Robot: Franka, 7 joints.
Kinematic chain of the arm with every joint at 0, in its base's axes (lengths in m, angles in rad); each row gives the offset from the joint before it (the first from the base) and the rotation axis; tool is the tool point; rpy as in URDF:
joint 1: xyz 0 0 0.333 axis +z
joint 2: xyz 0 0 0 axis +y
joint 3: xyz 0 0 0.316 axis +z
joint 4: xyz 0.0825 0 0 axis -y
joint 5: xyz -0.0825 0 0.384 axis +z
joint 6: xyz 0 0 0 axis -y
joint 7: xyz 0.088 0 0 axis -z
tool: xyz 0 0 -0.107 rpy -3.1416 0 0
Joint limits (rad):
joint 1: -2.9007..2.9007
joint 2: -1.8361..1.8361
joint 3: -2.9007..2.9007
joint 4: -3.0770..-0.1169
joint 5: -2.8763..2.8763
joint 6: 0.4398..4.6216
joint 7: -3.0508..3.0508
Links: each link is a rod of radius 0.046 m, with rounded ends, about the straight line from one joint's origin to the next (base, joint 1, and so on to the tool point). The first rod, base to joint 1, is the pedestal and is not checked.
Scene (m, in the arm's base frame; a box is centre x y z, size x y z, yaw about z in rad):
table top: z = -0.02
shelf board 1: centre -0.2 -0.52 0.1 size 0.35 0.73 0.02 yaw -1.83
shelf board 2: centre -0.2 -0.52 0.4 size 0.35 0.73 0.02 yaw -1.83
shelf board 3: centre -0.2 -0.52 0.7 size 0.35 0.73 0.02 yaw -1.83
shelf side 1: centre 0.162 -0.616 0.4 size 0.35 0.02 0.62 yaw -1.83
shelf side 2: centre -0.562 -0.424 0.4 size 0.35 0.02 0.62 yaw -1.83
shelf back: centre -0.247 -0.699 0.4 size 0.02 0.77 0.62 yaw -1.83
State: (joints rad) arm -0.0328 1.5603 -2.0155 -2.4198 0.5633 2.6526 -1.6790
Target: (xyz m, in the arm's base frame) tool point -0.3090 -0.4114 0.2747
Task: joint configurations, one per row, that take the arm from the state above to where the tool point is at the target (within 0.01 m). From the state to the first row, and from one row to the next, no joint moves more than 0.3 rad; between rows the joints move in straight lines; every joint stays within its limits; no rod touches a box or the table.
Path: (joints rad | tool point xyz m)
1: -0.2392 1.3894 -2.0870 -2.6389 0.5433 2.5987 -1.7342 | -0.2120 -0.3198 0.5295
2: -0.4455 1.2186 -2.1586 -2.8579 0.5233 2.5448 -1.7894 | -0.3038 -0.1446 0.4488
3: -0.6519 1.0477 -2.2301 -3.0770 0.5033 2.4909 -1.8446 | -0.2842 0.0169 0.3427
4: -0.5396 1.2101 -1.9511 -3.0322 0.5127 2.4460 -1.7894 | -0.2862 -0.0677 0.3406
5: -0.4273 1.3724 -1.6721 -2.9874 0.5220 2.4011 -1.7342 | -0.2701 -0.1376 0.3159
6: -0.3150 1.5348 -1.3931 -2.9425 0.5314 2.3562 -1.6790 | -0.2482 -0.1821 0.2747
7: -0.4877 1.5875 -1.4166 -2.6553 0.5359 2.4752 -1.6790 | -0.2809 -0.3009 0.2746
8: -0.6605 1.6401 -1.4400 -2.3681 0.5405 2.5941 -1.6790 | -0.3090 -0.4114 0.2747

